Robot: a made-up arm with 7 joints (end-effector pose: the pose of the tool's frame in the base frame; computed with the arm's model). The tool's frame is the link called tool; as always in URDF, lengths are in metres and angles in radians.
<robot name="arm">
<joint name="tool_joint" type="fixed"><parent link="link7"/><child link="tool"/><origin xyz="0 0 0" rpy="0 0 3.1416"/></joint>
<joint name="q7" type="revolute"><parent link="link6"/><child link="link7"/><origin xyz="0 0 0" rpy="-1.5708 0 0"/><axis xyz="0 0 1"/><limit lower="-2.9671" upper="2.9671" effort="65" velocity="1.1"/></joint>
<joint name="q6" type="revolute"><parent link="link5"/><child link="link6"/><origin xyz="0 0 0" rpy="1.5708 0 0"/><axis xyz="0 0 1"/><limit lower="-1.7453" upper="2.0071" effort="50" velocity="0.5"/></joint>
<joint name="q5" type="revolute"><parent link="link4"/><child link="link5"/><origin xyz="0.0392 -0.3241 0" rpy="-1.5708 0 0"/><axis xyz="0 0 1"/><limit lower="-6.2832" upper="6.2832" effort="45" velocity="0.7"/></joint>
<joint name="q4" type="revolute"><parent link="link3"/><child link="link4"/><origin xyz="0 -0.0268 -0.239" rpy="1.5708 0 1.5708"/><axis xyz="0 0 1"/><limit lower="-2.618" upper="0.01" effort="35" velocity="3.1"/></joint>
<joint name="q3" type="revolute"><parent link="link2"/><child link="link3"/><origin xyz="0 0 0" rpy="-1.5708 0 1.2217"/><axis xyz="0 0 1"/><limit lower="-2.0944" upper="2.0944" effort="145" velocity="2.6"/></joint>
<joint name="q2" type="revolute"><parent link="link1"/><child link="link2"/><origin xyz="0 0 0" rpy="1.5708 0 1.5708"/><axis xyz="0 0 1"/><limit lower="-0.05" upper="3.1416" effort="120" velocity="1.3"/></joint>
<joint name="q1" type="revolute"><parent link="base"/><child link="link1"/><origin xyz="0 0 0" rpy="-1.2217 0 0"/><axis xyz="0 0 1"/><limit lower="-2.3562" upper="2.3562" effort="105" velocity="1.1"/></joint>
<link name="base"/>
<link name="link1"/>
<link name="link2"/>
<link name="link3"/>
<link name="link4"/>
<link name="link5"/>
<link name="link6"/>
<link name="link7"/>
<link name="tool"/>
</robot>
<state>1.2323 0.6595 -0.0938 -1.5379 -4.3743 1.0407 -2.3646</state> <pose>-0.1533 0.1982 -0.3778 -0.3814 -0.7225 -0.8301</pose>
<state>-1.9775 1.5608 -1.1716 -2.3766 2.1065 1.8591 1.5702</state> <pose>0.1889 -0.1249 0.1670 0.2343 -0.2485 0.2239</pose>
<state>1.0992 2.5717 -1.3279 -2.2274 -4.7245 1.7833 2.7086</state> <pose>-0.1387 0.2766 -0.0629 -3.1191 -0.4748 0.2968</pose>
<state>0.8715 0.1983 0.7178 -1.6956 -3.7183 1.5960 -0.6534</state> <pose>-0.0352 0.3114 -0.2882 -1.8147 -0.3418 1.1481</pose>
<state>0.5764 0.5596 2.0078 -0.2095 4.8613 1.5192 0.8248</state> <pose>-0.3147 0.3081 -0.3570 1.6770 -0.2369 2.1695</pose>
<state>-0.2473 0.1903 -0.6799 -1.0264 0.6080 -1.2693 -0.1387</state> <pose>0.3135 -0.1146 -0.4038 -2.9361 -0.7865 2.6389</pose>
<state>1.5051 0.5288 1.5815 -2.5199 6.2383 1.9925 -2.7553</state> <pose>0.0456 0.2265 0.0885 -1.8616 0.7054 -2.4384</pose>
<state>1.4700 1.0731 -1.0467 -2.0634 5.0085 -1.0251 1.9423</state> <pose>-0.2618 -0.0608 -0.2274 -1.7921 0.3475 -0.2518</pose>
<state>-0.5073 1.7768 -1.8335 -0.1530 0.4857 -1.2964 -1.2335</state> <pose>0.0481 0.5573 0.0896 -0.0666 0.7776 -2.8620</pose>
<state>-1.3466 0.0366 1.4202 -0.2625 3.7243 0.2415 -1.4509</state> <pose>0.5456 -0.0591 -0.1420 0.6579 1.3057 -2.2070</pose>
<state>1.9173 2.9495 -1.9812 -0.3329 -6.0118 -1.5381 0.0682</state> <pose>0.4204 0.3789 0.0196 -2.1916 0.1979 -2.3717</pose>
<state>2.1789 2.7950 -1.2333 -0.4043 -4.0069 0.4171 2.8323</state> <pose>0.2669 0.4930 -0.0691 -3.0296 -1.2272 -1.8656</pose>
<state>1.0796 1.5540 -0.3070 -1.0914 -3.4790 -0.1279 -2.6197</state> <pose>-0.0740 0.4644 -0.2140 0.5400 0.6494 -0.8263</pose>
